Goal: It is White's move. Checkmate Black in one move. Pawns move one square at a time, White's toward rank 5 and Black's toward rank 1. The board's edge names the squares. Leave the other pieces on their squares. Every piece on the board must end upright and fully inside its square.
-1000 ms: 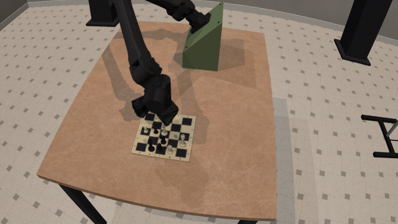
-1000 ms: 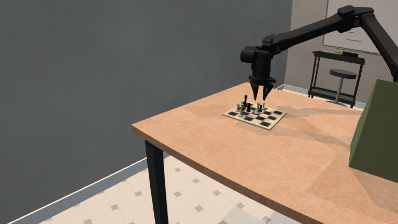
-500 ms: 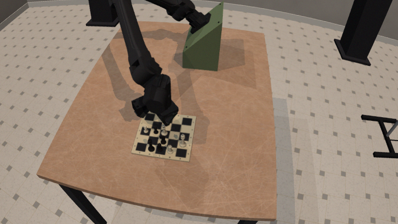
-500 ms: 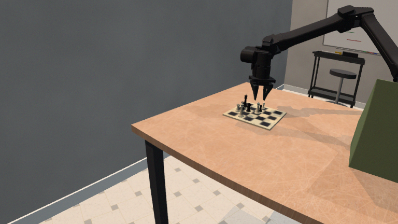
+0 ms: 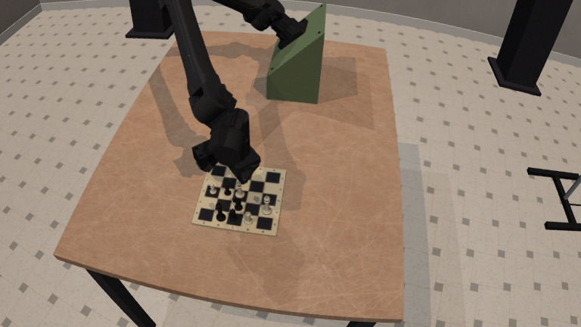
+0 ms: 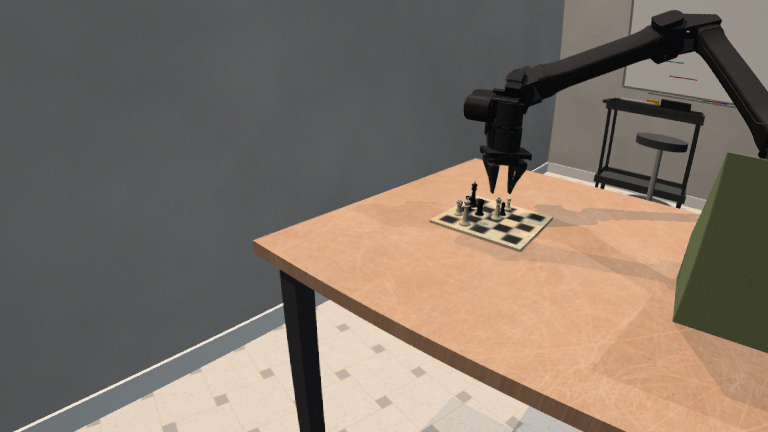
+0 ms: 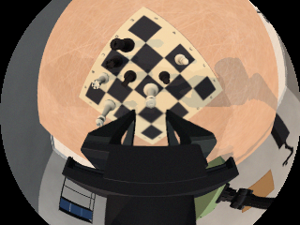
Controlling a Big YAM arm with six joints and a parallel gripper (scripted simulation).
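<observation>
Right now the chessboard is 10 mm ahead of my hand and 80 mm below it. From my hand the other things lie so: tall white piece: 40 mm ahead, 80 mm to the left, 40 mm below; white pawn: 10 mm ahead, 80 mm to the right, 60 mm below; black piece: 90 mm ahead, 30 mm to the right, 40 mm below.
</observation>
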